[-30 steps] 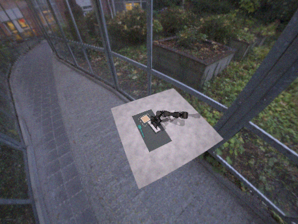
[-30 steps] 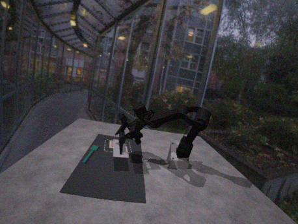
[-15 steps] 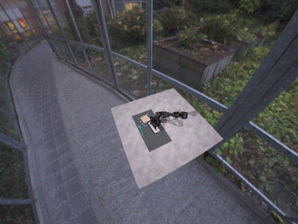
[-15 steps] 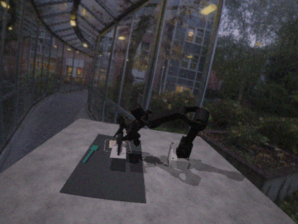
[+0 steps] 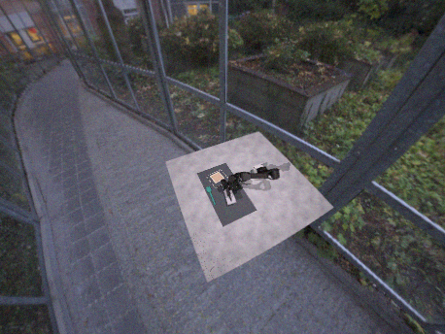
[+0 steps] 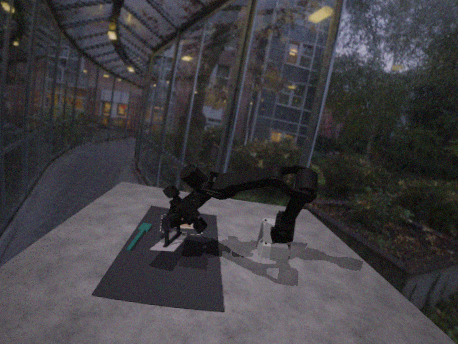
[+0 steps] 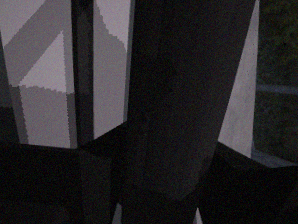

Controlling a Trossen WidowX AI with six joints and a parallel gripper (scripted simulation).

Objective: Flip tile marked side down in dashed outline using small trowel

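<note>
Now: gripper tip 12 cm above the dark mat, 6 cm to the left of it and 3 cm past it. Round my gripper tip: cream tile (24 cm to the right, 10 cm below, 4 cm behind); green trowel (11 cm ahead, 10 cm to the right, 10 cm below).
</note>
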